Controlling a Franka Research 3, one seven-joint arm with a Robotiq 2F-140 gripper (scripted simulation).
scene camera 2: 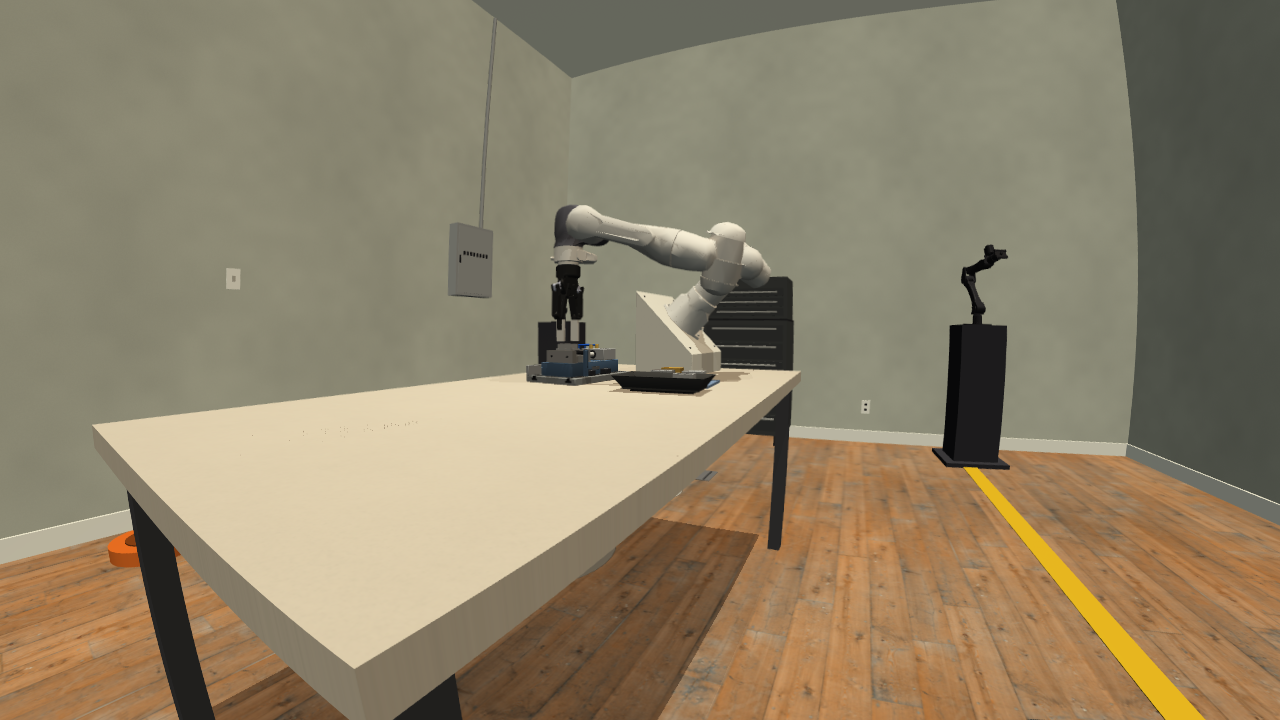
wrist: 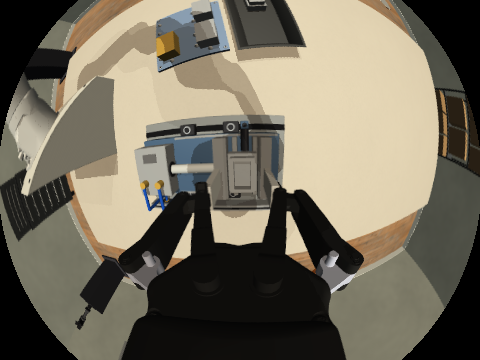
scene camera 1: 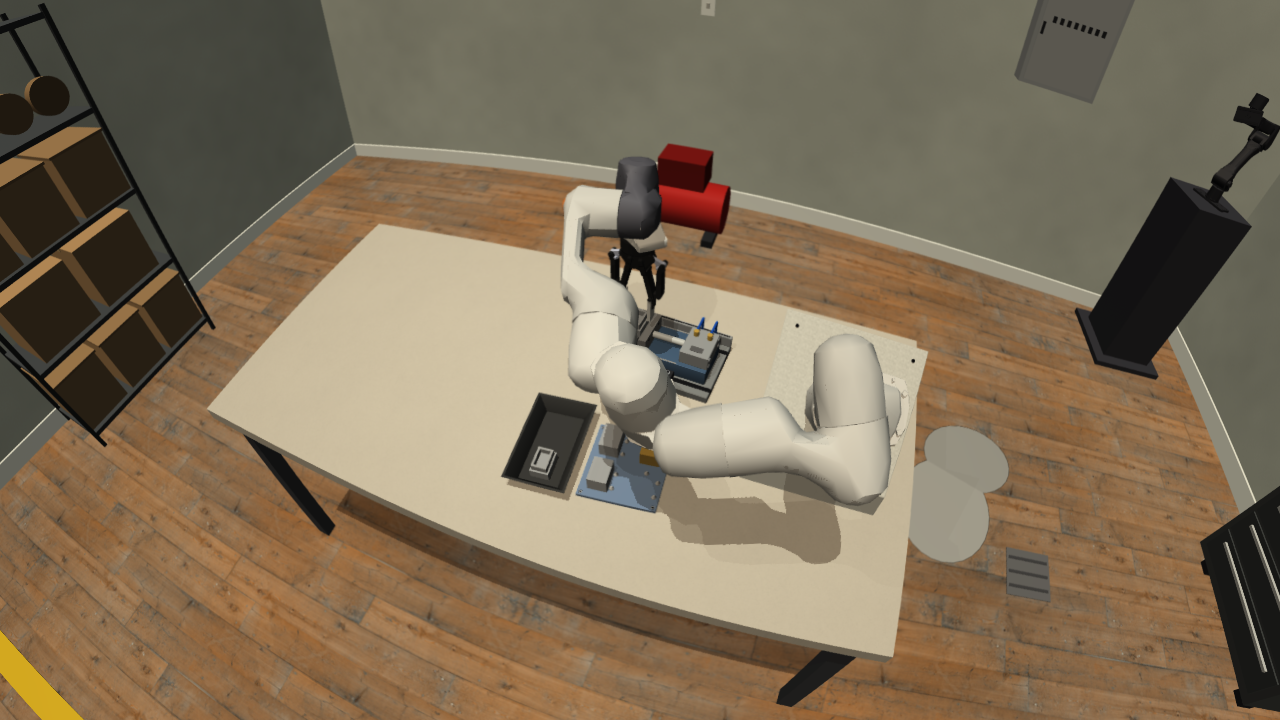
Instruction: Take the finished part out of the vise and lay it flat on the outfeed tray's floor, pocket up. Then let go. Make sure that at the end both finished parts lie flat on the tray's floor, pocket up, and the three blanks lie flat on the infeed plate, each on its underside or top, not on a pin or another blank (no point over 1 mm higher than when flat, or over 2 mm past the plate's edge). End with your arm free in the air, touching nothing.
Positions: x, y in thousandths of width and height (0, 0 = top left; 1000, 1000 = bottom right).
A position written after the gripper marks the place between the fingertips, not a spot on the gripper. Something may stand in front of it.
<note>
In view: the gripper (scene camera 1: 498, 437).
The gripper shows as well in scene camera 2 (scene camera 2: 443, 474) and in the wrist view (wrist: 503, 493).
</note>
